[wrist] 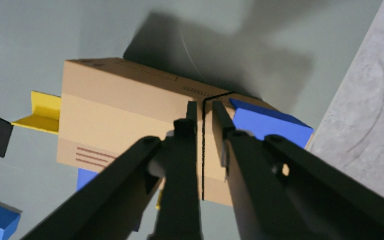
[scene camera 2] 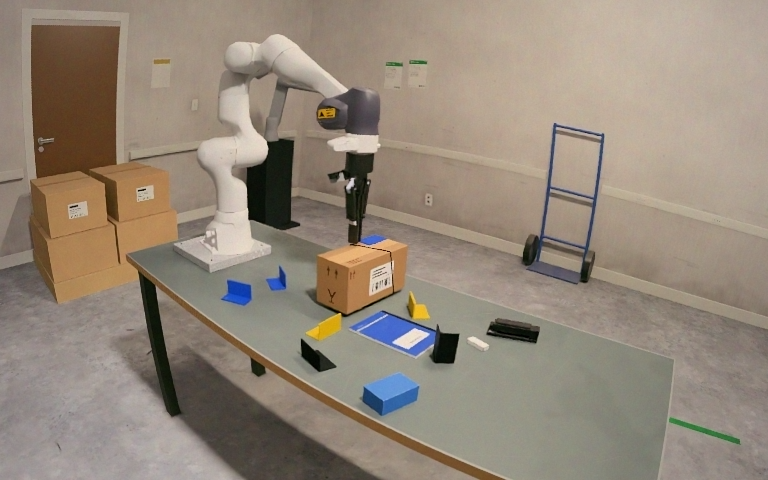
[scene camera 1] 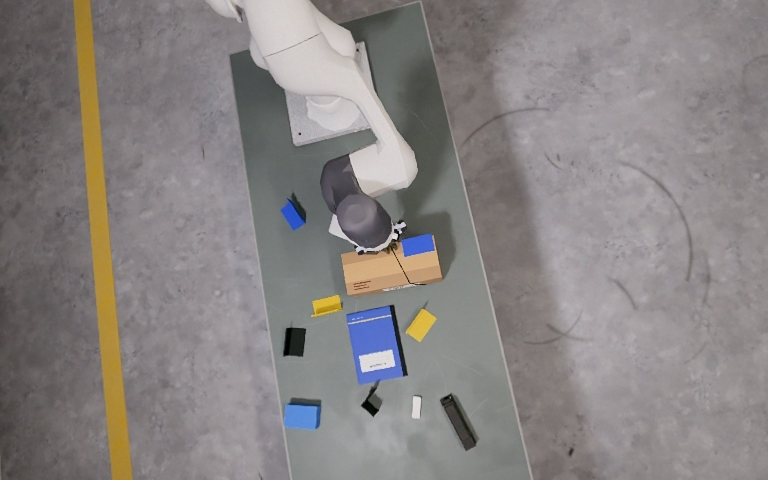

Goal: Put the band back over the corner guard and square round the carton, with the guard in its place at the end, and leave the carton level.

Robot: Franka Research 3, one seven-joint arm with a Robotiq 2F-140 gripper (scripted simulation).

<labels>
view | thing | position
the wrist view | my gripper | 204,115
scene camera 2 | my gripper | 354,241
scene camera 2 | blue block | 384,396
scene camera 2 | black tool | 530,332
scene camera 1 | blue block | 297,415
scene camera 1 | black tool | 448,402
</labels>
